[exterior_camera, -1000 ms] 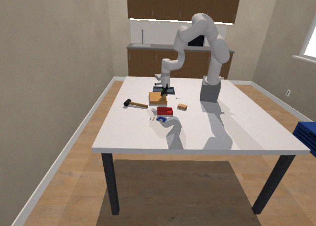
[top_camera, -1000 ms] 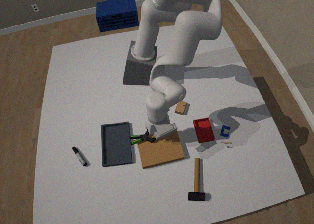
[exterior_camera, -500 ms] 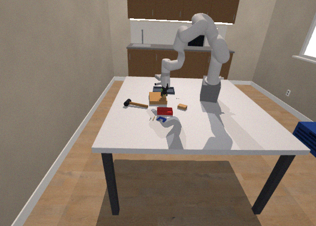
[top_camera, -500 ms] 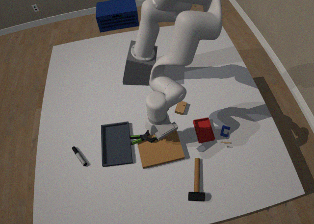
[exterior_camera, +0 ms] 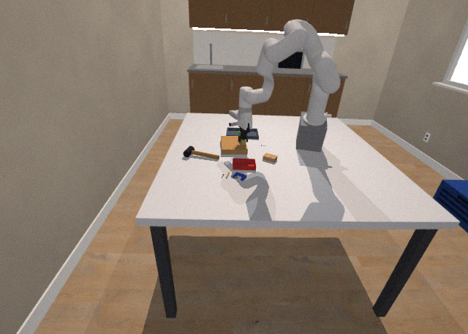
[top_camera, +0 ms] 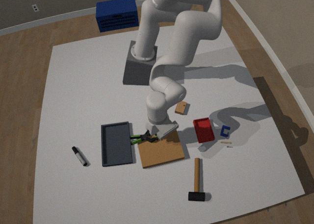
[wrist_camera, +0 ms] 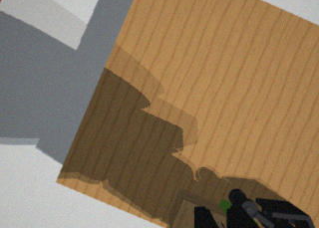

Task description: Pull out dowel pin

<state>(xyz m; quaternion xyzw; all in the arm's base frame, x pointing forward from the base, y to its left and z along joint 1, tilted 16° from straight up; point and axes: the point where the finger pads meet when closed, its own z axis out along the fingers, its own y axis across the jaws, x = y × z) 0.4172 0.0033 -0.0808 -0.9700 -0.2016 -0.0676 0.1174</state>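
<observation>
Now: hand 20 mm above the dowel pin. Also, from my hand: red box 20 mm ahead, 230 mm to the left, 70 mm below; grey tray 20 mm behind, 210 mm to the right, 70 mm below; small wooden block 40 mm below.
</observation>
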